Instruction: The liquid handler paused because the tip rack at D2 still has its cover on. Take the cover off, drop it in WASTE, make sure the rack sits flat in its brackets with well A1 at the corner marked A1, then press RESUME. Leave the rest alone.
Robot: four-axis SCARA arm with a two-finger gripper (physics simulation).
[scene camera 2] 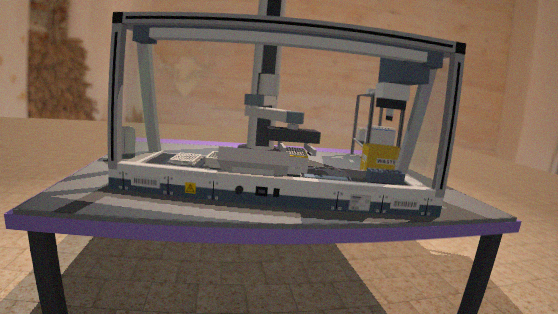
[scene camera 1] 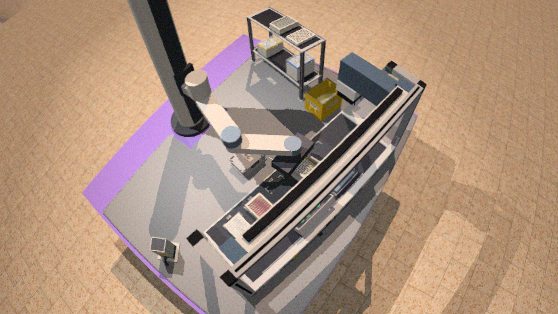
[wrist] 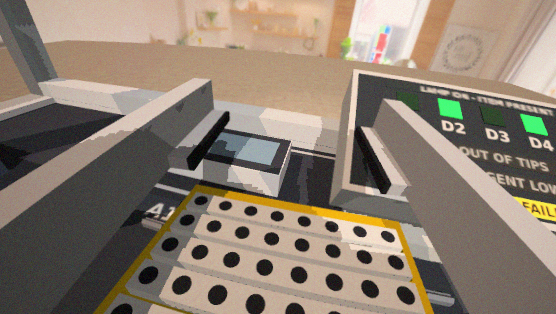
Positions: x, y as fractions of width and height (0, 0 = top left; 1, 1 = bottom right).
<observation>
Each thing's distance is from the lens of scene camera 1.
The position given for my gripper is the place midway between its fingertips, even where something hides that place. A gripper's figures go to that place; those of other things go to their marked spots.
my gripper (scene camera 1: 0.58, 0.57): 1.27 m
long gantry (scene camera 1: 0.48, 0.69): 0.80 m
</observation>
